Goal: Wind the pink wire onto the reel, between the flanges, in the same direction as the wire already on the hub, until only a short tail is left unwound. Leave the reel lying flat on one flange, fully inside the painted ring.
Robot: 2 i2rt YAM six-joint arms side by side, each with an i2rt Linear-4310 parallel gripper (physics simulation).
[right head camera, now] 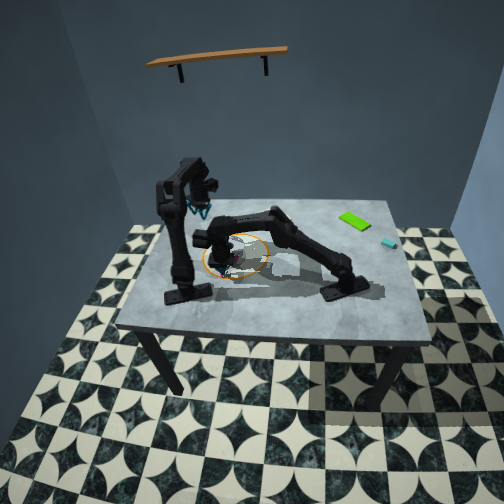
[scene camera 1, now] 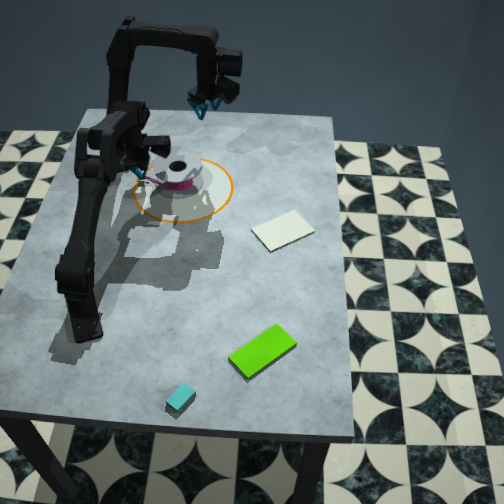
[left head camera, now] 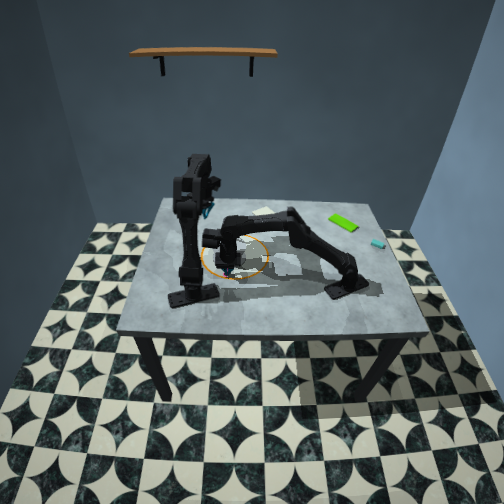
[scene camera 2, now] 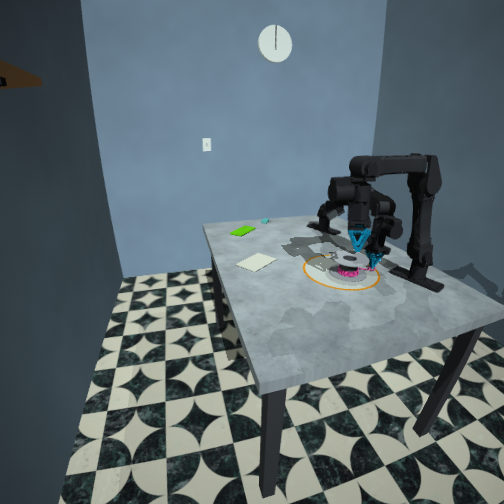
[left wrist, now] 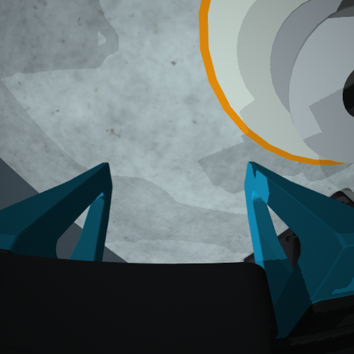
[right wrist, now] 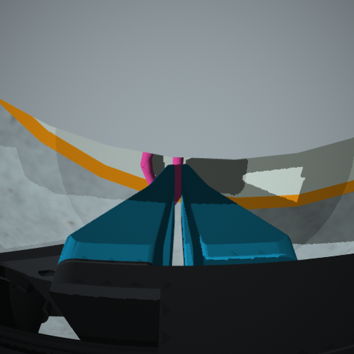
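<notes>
The grey reel (scene camera 1: 194, 162) (scene camera 2: 338, 257) (left wrist: 320, 65) (right wrist: 175, 75) lies on one flange inside the orange painted ring (scene camera 1: 232, 187) (scene camera 2: 304, 270) (left wrist: 204, 30) (right wrist: 102, 172). Pink wire (scene camera 1: 181, 185) (scene camera 2: 347, 271) (right wrist: 147, 167) shows around the hub between the flanges, and a stretch runs out past the flange edge. My right gripper (scene camera 1: 144, 177) (scene camera 2: 374, 268) (right wrist: 177, 176) is shut on this wire beside the reel; the upper flange hides the hub in the right wrist view. My left gripper (scene camera 1: 208, 112) (scene camera 2: 358, 250) (left wrist: 177, 173) is open and empty, raised above the table away from the reel.
A cream slab (scene camera 1: 283, 231) (scene camera 2: 256, 262), a green slab (scene camera 1: 262, 351) (left head camera: 343, 222) and a small teal block (scene camera 1: 181, 397) (left head camera: 378, 244) lie on the grey table (scene camera 1: 300, 280). My right arm reaches over the ring. A wooden shelf (left head camera: 205, 51) is on the wall.
</notes>
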